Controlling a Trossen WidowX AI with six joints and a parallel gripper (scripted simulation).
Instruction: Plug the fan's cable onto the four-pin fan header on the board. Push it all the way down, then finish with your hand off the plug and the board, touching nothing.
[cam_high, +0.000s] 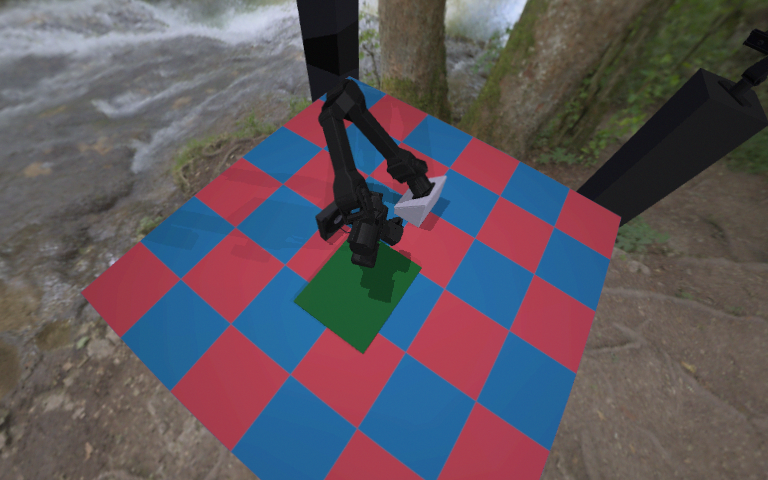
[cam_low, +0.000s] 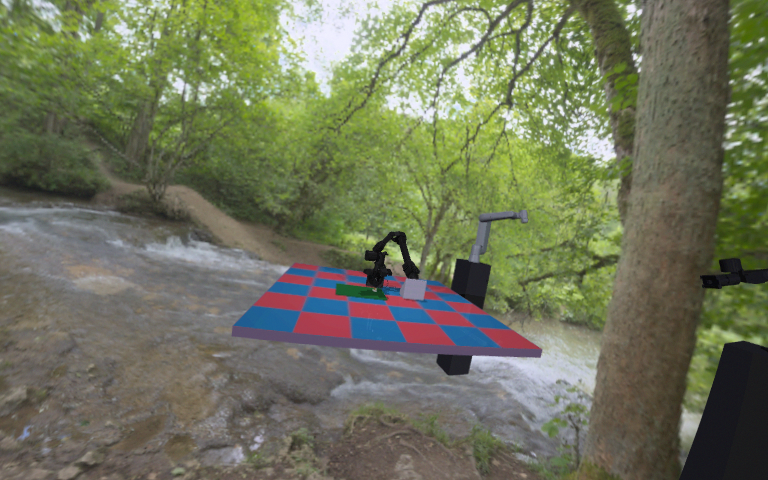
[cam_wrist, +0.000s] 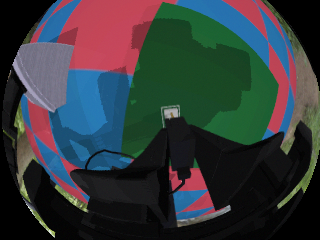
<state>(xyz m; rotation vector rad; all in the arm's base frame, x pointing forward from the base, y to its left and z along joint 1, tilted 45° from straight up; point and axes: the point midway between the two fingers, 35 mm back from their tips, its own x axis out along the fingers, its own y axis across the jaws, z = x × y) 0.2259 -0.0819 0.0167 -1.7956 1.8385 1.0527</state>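
The black plug is 10 mm to the right of my gripper tip and 10 mm above it. Also, from my gripper tip: black fan (30 mm behind, 130 mm to the right, 20 mm above); green board (100 mm ahead, 20 mm to the left, 60 mm below); four-pin header (10 mm to the right, 40 mm below).
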